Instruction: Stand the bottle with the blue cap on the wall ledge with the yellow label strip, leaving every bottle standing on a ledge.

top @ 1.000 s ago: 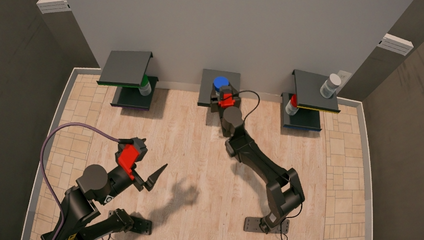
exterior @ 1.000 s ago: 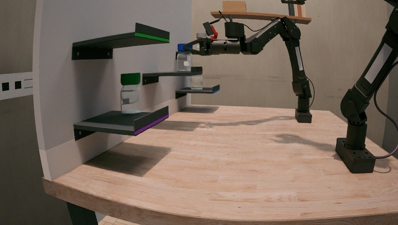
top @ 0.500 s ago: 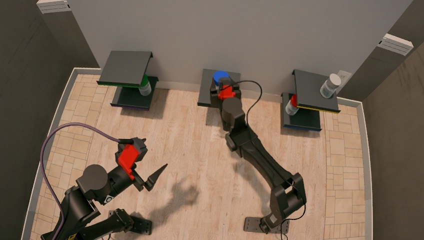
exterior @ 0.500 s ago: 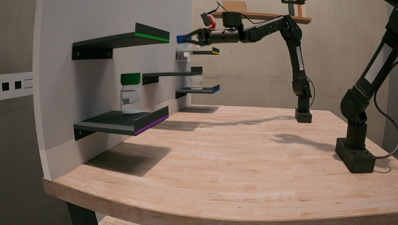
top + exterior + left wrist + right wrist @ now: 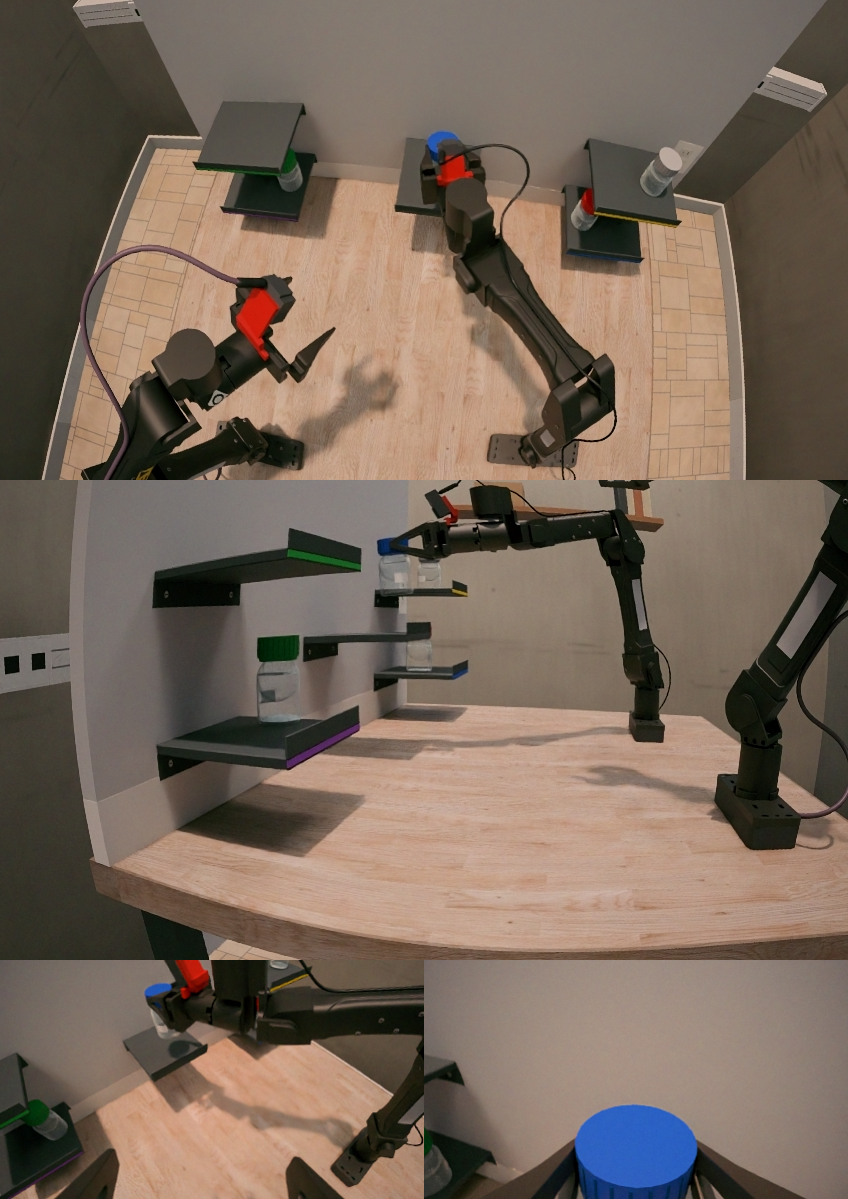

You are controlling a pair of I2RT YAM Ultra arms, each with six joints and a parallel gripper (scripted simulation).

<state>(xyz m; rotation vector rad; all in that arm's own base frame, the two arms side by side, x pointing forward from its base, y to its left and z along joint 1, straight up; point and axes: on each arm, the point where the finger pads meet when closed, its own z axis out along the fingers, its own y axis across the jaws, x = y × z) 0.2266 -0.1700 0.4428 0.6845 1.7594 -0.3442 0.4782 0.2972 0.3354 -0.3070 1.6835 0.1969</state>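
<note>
My right gripper is now 44 cm to the left of the grey-capped bottle, 1 cm past it and 1 cm above it. Round my right hand: green-capped bottle 33 cm to the left, 21 cm below, 9 cm ahead; then blue-capped bottle 4 cm below; then red-capped bottle 34 cm to the right, 21 cm below.
</note>
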